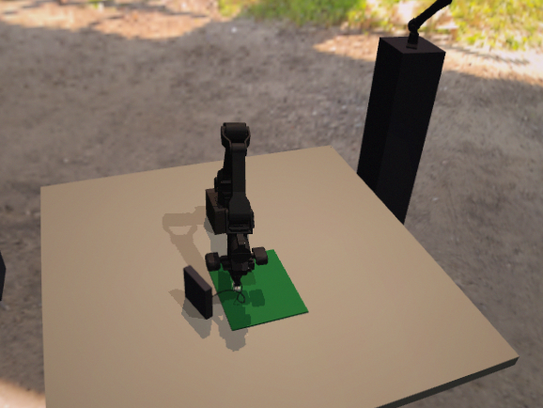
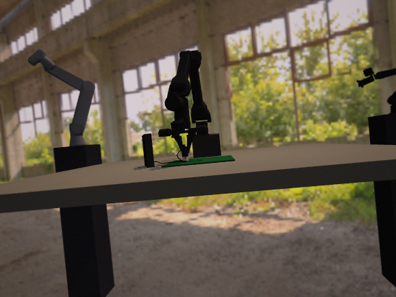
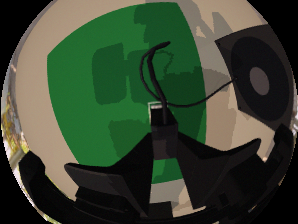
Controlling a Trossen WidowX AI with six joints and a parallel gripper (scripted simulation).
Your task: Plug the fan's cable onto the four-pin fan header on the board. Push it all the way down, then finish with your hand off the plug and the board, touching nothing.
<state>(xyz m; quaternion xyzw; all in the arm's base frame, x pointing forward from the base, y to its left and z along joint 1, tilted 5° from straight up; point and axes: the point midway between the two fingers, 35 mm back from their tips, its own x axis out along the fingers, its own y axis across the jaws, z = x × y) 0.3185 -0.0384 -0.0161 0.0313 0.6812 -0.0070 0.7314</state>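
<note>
Right now my gripper tip is 1 cm short of the pale header key, 1 cm to the left of it and 2 cm above it. Round my gripper tip: pale fan header: 1 cm ahead, 3 cm below; then black plug: 1 cm ahead, 1 cm above; then green board: 2 cm ahead, 6 cm to the left, 5 cm below.
</note>
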